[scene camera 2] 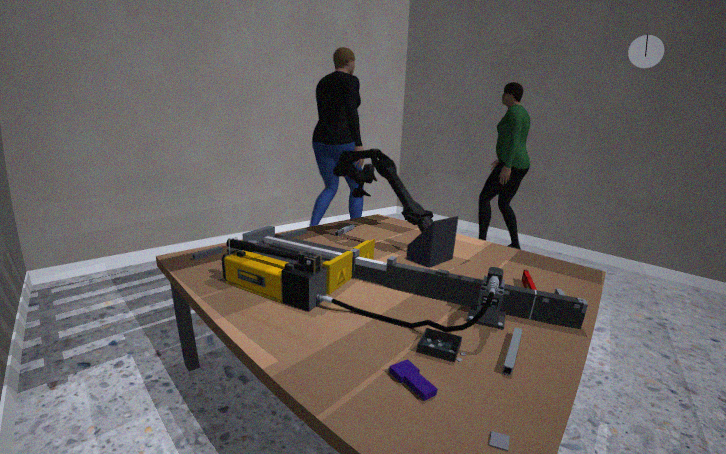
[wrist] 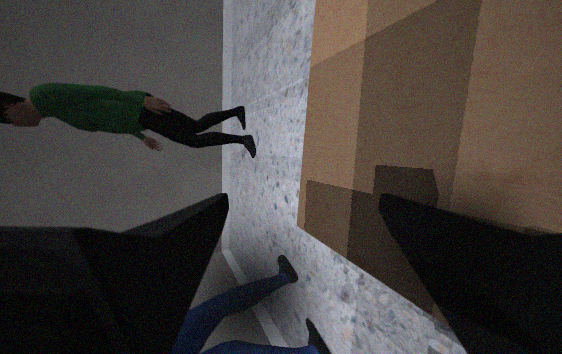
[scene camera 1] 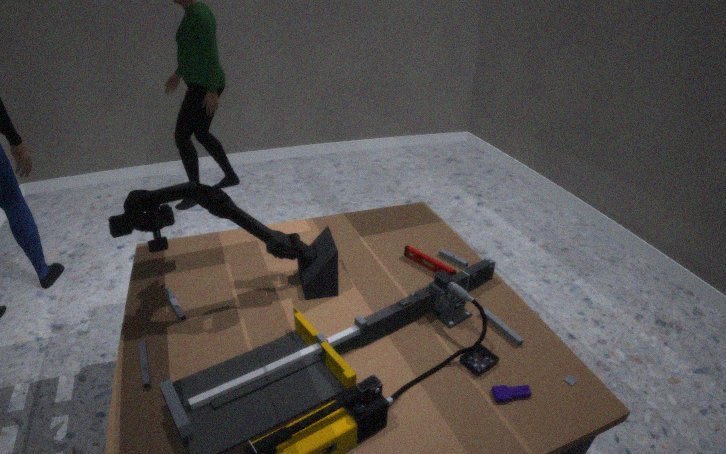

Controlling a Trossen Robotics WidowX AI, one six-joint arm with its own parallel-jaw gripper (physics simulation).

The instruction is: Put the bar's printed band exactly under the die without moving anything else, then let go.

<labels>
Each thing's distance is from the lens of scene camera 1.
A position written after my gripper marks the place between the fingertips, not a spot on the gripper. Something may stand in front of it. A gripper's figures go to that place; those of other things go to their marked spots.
my gripper [scene camera 1: 161, 224]: 1.60 m
long grey bar [scene camera 1: 204, 398]: 1.12 m
</labels>
